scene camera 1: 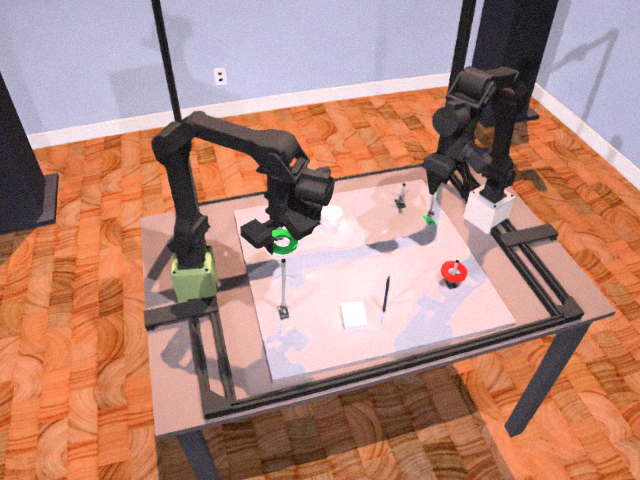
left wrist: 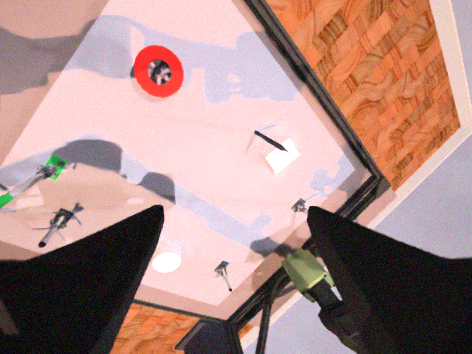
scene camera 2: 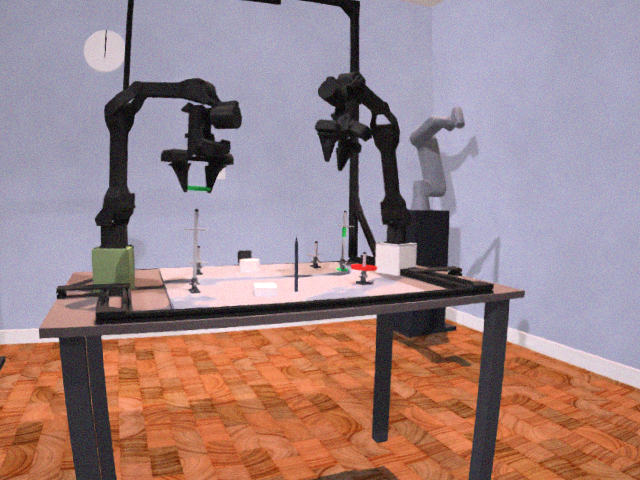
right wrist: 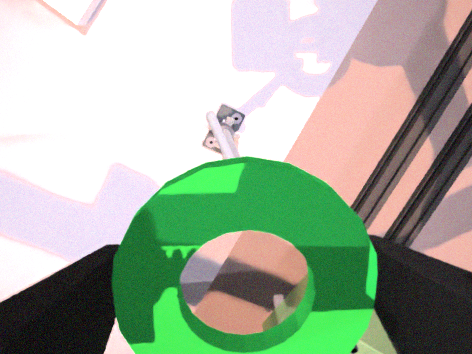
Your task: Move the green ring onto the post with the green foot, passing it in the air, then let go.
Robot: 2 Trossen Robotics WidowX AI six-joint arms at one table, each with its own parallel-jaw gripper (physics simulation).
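Pixels of known places: left gripper, fingertip midpoint: (scene camera 1: 437,188) (left wrist: 237,212) (scene camera 2: 333,166); right gripper, fingertip midpoint: (scene camera 1: 283,245) (scene camera 2: 197,192) (right wrist: 242,254); left arm's base, link origin: (scene camera 1: 492,194) (scene camera 2: 396,242); right arm's base, link origin: (scene camera 1: 191,259) (left wrist: 319,288) (scene camera 2: 113,247).
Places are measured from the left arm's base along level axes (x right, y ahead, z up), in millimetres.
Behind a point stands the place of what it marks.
Observation:
The green ring (scene camera 1: 293,241) {x 43, y 697, z 173 mm} (scene camera 2: 198,189) {x 27, y 728, z 169 mm} (right wrist: 245,210) {x 36, y 713, z 174 mm} is flat between the fingers of my right gripper (scene camera 1: 281,237) {x 56, y 716, z 161 mm} (scene camera 2: 197,186) {x 56, y 716, z 161 mm} (right wrist: 242,254) {x 56, y 716, z 161 mm}, which is shut on it. They are in the air above a tall grey post (scene camera 1: 283,286) {x 57, y 722, z 27 mm} (scene camera 2: 195,253) {x 58, y 721, z 10 mm} (right wrist: 224,137) {x 41, y 712, z 72 mm} at the left; in scene camera 2 the ring is clear of its top. The post with the green foot (scene camera 1: 429,220) {x 90, y 167, z -81 mm} (scene camera 2: 344,250) {x 91, y 156, z -23 mm} (left wrist: 56,167) {x 91, y 167, z -79 mm} stands upright at the back right and has a green band. My left gripper (scene camera 1: 433,190) {x -66, y 366, z 235 mm} (scene camera 2: 333,163) {x -66, y 366, z 235 mm} (left wrist: 237,212) {x -66, y 366, z 235 mm} is open and empty, high in the air near that post.
A red ring (scene camera 1: 445,272) {x -114, y 324, z -36 mm} (scene camera 2: 363,267) {x -145, y 325, z -37 mm} (left wrist: 145,75) {x -111, y 281, z -38 mm} is around a short post at the right. A dark pointed rod (scene camera 1: 386,294) {x -86, y 513, z -17 mm} (scene camera 2: 296,263) {x -86, y 512, z -16 mm} and a white block (scene camera 1: 354,315) {x -60, y 591, z -68 mm} (scene camera 2: 265,288) {x -83, y 608, z -70 mm} stand near the front. A short post (scene camera 1: 402,195) {x 198, y 184, z -45 mm} (scene camera 2: 315,255) {x 200, y 185, z -47 mm} and a white round object (scene camera 1: 331,213) {x 270, y 409, z -53 mm} are at the back.

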